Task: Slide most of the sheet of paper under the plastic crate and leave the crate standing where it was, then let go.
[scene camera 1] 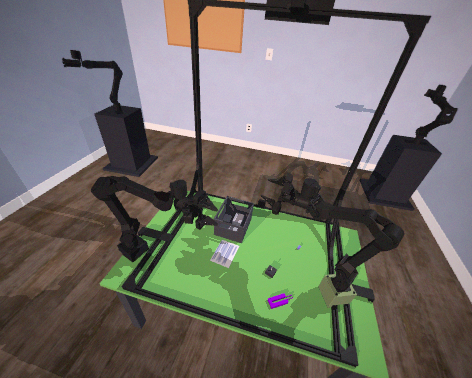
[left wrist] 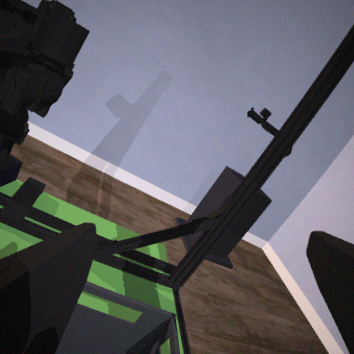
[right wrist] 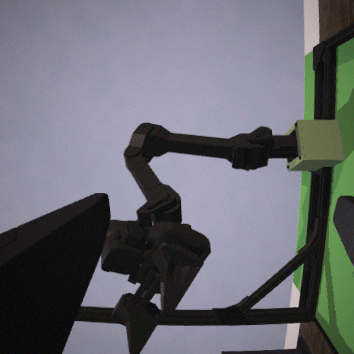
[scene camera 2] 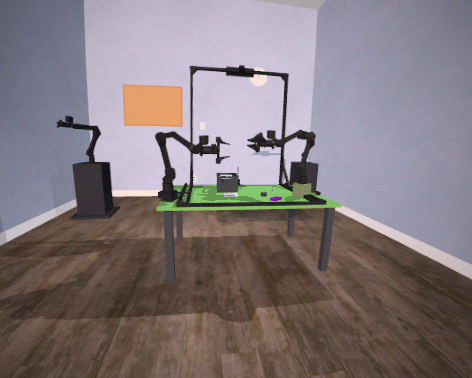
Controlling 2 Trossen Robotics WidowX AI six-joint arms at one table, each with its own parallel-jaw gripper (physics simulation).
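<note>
The dark grey plastic crate [scene camera 1: 231,232] [scene camera 2: 227,184] stands upright toward the back of the green table; part of it shows at the bottom of the left wrist view. The white printed sheet of paper [scene camera 1: 225,253] [scene camera 2: 230,194] lies flat in front of the crate, its far edge close to the crate's base; whether any of it is underneath I cannot tell. My right gripper [scene camera 1: 214,215] [scene camera 2: 229,151] [right wrist: 223,206] is open and empty, above the table at the crate's left. My left gripper [scene camera 1: 266,193] [scene camera 2: 249,144] [left wrist: 203,238] is open and empty, raised to the crate's right.
A purple object [scene camera 1: 278,301] [scene camera 2: 276,198], a small dark block [scene camera 1: 270,271] [scene camera 2: 263,194] and a tiny blue item [scene camera 1: 298,247] lie right of the paper. An olive box [scene camera 1: 336,291] [scene camera 2: 301,189] is at my left arm's base. Black rails and tall posts border the table.
</note>
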